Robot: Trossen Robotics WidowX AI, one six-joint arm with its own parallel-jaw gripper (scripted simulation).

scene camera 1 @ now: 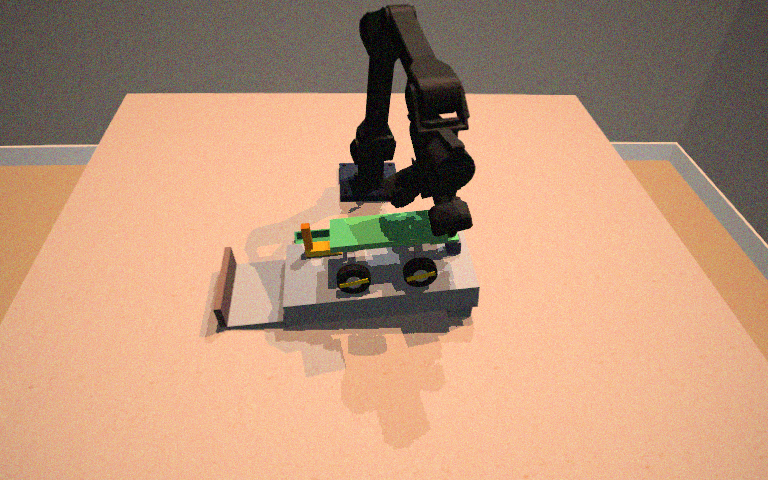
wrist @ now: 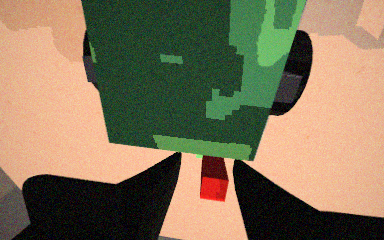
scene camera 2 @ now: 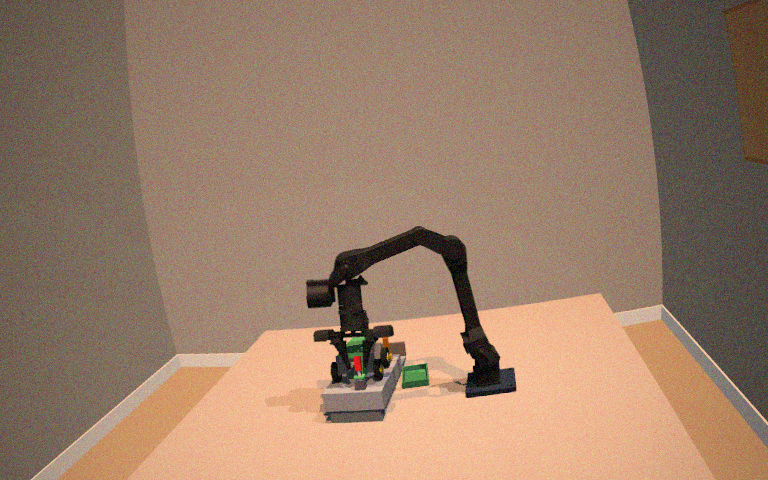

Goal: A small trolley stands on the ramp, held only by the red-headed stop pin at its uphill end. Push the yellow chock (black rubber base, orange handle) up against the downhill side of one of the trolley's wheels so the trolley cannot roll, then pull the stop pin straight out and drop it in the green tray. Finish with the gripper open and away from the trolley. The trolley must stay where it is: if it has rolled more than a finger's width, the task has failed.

Labels:
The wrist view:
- gripper: 207, 161
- trolley: 201, 84
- red-headed stop pin: 214, 179

